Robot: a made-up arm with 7 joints.
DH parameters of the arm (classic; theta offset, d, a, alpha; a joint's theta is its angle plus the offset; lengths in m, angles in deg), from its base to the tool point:
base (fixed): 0 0 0 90
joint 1: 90 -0.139 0 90
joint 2: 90 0 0 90
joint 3: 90 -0.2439 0 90
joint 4: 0 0 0 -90
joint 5: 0 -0.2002 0 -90
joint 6: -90 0 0 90
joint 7: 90 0 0 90
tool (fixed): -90 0 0 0
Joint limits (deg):
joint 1: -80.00..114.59
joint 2: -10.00..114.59
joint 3: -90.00..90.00
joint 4: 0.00..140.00
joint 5: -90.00..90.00
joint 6: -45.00..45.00
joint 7: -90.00..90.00
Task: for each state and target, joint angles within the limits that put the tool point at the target. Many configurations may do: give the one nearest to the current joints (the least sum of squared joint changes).
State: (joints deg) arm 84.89 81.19 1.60 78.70 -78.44 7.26 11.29
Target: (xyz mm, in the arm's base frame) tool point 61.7 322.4 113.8
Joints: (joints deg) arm 62.39 50.67 41.55 120.23 -78.44 7.26 11.29
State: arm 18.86 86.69 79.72 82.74 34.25 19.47 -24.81
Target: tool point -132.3 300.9 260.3
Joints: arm 28.98 114.49 87.01 83.00 34.25 19.47 -24.81
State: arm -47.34 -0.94 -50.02 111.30 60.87 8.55 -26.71
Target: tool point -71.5 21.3 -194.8
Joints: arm -54.03 7.08 -50.04 115.90 60.87 8.55 -26.71
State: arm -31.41 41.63 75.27 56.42 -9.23 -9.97 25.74
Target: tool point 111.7 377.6 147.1
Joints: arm -26.48 86.31 80.07 95.01 -9.23 -9.97 25.74
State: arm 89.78 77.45 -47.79 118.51 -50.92 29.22 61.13
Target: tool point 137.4 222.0 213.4
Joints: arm 112.97 56.07 -41.80 106.82 -50.92 29.22 61.13
